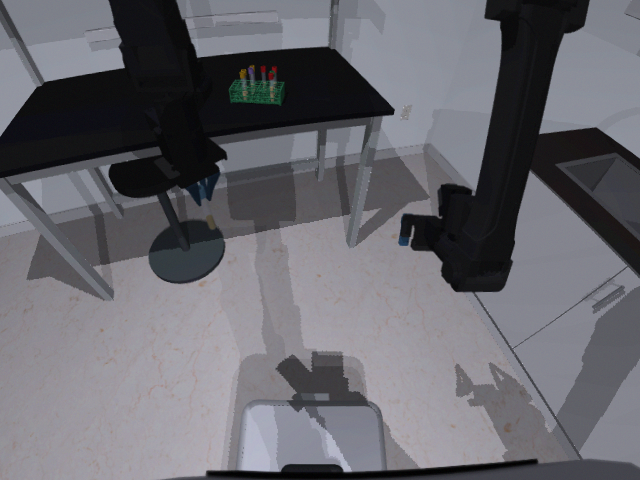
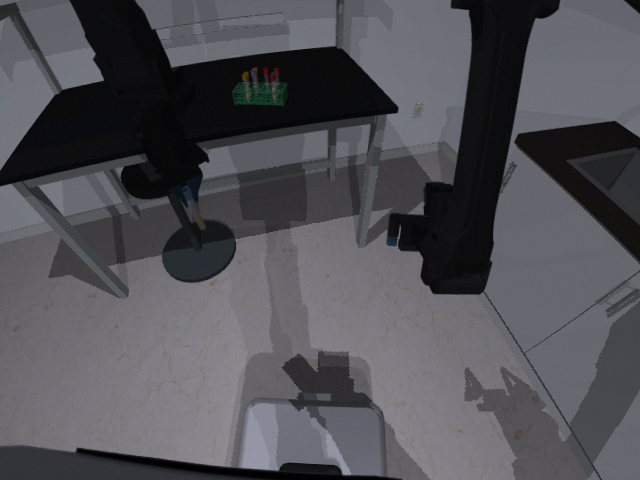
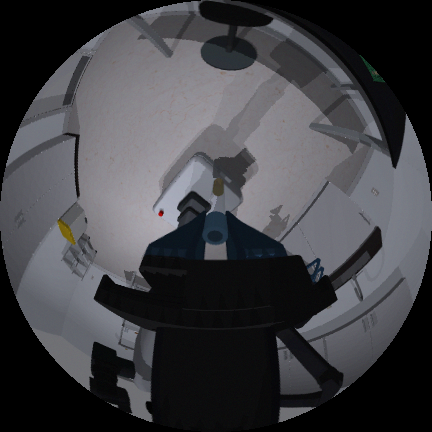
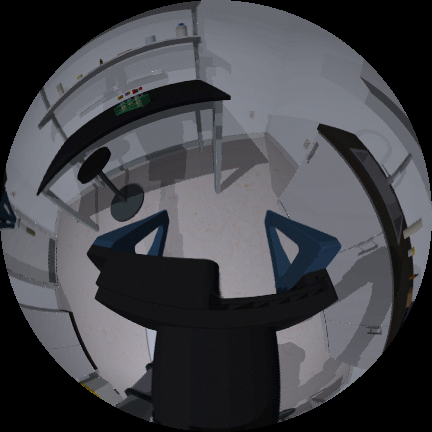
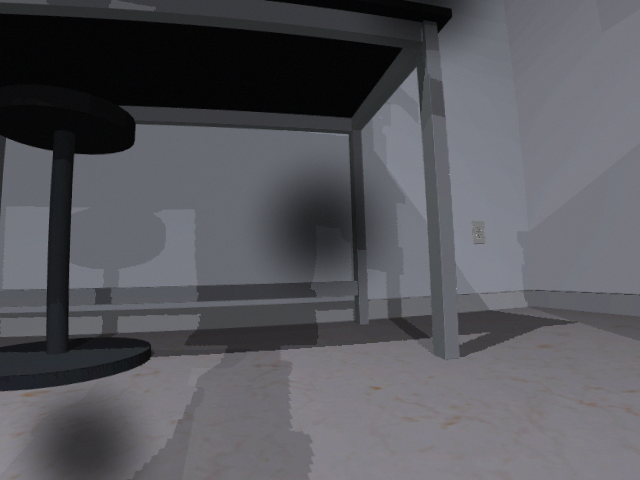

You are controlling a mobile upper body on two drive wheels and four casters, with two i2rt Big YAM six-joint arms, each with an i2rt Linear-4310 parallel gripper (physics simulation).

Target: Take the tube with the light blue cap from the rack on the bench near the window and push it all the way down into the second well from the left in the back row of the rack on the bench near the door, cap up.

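Frame: origin at the left arm's base, x right, y back, z down, level; centimetres.
Seen in the pictures: left gripper, fingertip midpoint: (image 1: 203,201) (image 2: 191,203) (image 3: 215,216); right gripper, fingertip midpoint: (image 1: 422,220) (image 3: 320,262) (image 4: 216,215).
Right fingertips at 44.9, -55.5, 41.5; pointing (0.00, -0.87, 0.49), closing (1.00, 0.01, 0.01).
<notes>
A point is followed by its place in that frame, as x, y, z.
My left gripper (image 1: 203,192) @[-0.1, -49.5, 32.0] (image 2: 187,190) @[-0.1, -49.5, 32.0] is shut on the tube with the light blue cap (image 2: 195,211) @[0.2, -49.3, 34.0] (image 3: 215,232) @[-0.6, -50.1, 28.9]. The tube hangs cap up, slightly tilted, its yellowish lower end below the fingers. It is held in front of the bench, over the floor near the stool. My right gripper (image 1: 403,230) (image 2: 392,229) (image 4: 216,215) @[44.9, -55.5, 41.5] is open and empty, off to the right. A green rack (image 1: 258,101) @[-1.3, -122.0, 48.3] (image 2: 261,103) @[-1.3, -122.0, 48.5] (image 4: 132,106) @[-0.8, -124.6, 48.1] stands on the black bench (image 1: 320,82) @[22.6, -144.5, 49.6] (image 2: 328,85) @[24.2, -141.3, 49.6] (image 4: 175,95) @[23.3, -130.2, 49.6]. It holds several tubes with yellow, purple, red and green caps. Its wells are too small to tell apart.
A stool (image 1: 180,263) @[-54.0, -107.0, 138.0] (image 2: 199,263) @[-49.4, -106.8, 138.0] (image 5: 61,217) @[-51.6, -116.4, 103.3] stands at the bench's front left. A bench leg (image 1: 361,196) @[45.7, -124.2, 98.3] (image 5: 439,206) @[44.8, -123.9, 103.4] is at the right front corner. A counter with a sink (image 1: 573,147) @[125.8, -108.2, 50.0] (image 2: 558,139) @[112.6, -108.3, 50.0] stands at the right. A shelf (image 4: 125,55) @[-17.1, -161.3, 5.8] hangs above the bench.
</notes>
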